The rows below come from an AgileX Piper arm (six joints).
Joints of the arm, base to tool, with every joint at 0 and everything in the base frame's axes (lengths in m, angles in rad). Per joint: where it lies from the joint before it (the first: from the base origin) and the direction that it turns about. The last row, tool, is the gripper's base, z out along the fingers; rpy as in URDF.
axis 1: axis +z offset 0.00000 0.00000 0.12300
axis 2: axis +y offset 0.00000 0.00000 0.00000
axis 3: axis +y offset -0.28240 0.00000 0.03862
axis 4: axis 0.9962 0 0.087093 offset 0.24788 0.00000 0.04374
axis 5: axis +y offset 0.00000 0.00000 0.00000
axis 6: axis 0.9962 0 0.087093 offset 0.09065 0.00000 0.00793
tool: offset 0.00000 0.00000 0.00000 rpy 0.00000 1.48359 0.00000
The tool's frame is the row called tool.
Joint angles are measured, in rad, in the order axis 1, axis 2, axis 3, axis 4, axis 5, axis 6. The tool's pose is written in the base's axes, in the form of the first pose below.
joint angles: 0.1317 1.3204 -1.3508 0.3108 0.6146 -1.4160
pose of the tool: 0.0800 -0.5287 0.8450; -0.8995 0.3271 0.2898; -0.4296 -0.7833 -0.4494; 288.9 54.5 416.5
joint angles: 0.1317 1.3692 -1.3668 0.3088 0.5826 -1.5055
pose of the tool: 0.1170 -0.5187 0.8469; -0.9268 0.2494 0.2809; -0.3569 -0.8177 -0.4516; 304.4 55.7 409.5
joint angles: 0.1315 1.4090 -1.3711 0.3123 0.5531 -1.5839
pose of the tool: 0.1465 -0.5130 0.8458; -0.9439 0.1833 0.2747; -0.2959 -0.8386 -0.4574; 316.9 56.7 400.6
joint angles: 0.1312 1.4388 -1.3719 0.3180 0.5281 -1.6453
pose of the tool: 0.1688 -0.5071 0.8452; -0.9534 0.1334 0.2704; -0.2499 -0.8515 -0.4610; 326.1 57.5 393.2
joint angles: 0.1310 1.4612 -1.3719 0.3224 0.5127 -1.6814
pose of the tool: 0.1803 -0.5073 0.8427; -0.9578 0.1044 0.2678; -0.2238 -0.8554 -0.4671; 332.8 58.1 386.9
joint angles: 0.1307 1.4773 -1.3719 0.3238 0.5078 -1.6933
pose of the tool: 0.1821 -0.5148 0.8377; -0.9594 0.0938 0.2662; -0.2156 -0.8522 -0.4768; 337.2 58.5 381.8
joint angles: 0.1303 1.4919 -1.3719 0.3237 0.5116 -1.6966
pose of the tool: 0.1807 -0.5296 0.8288; -0.9600 0.0881 0.2657; -0.2137 -0.8437 -0.4925; 340.7 58.9 376.5
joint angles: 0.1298 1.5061 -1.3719 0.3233 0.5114 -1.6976
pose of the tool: 0.1778 -0.5410 0.8220; -0.9607 0.0856 0.2641; -0.2133 -0.8367 -0.5045; 344.3 59.2 371.6
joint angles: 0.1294 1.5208 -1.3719 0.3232 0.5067 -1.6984
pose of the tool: 0.1742 -0.5491 0.8174; -0.9614 0.0846 0.2618; -0.2129 -0.8314 -0.5132; 348.2 59.4 366.8
